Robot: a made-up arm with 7 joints.
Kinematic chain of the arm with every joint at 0, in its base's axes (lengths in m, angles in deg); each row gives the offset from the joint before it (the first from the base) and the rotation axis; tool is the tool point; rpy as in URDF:
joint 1: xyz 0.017 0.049 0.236 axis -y
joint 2: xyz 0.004 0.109 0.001 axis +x
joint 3: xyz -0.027 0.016 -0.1 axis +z
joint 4: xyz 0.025 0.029 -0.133 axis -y
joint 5: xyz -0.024 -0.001 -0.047 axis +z
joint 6: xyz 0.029 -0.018 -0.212 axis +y
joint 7: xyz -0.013 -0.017 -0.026 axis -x
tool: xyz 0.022 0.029 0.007 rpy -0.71 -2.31 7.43
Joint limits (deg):
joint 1: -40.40..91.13
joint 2: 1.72..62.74
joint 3: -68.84..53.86
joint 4: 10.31..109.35
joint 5: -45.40..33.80
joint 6: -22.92..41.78
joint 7: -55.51..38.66
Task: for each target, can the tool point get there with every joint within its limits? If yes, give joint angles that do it. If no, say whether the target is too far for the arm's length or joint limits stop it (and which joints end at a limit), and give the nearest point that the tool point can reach.
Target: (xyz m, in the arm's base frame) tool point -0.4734 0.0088 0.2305
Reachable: no: joint limits stop it (at a limit: joint 1, joint 2, joint 3, joint 5, joint 7) | nearest point -0.3085 0.1245 -0.1239 | short by 0.408 m
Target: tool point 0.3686 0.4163 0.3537
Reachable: yes | joints 68.98 44.01 -7.92 58.26 -38.44 28.26 1.71
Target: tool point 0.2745 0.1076 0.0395
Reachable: yes | joints 19.36 34.47 -50.29 95.59 8.29 32.47 -30.56
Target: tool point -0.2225 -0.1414 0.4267
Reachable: no: joint limits stop it (at a limit: joint 1, joint 2, joint 4, joint 6, joint 7) | nearest point 0.1290 -0.0605 0.3838 | short by 0.363 m
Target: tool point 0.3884 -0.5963 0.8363
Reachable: no: too far | nearest point 0.2919 -0.0717 0.4186 | short by 0.677 m
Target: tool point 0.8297 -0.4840 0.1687
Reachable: no: too far | nearest point 0.4503 -0.0509 0.2001 | short by 0.577 m
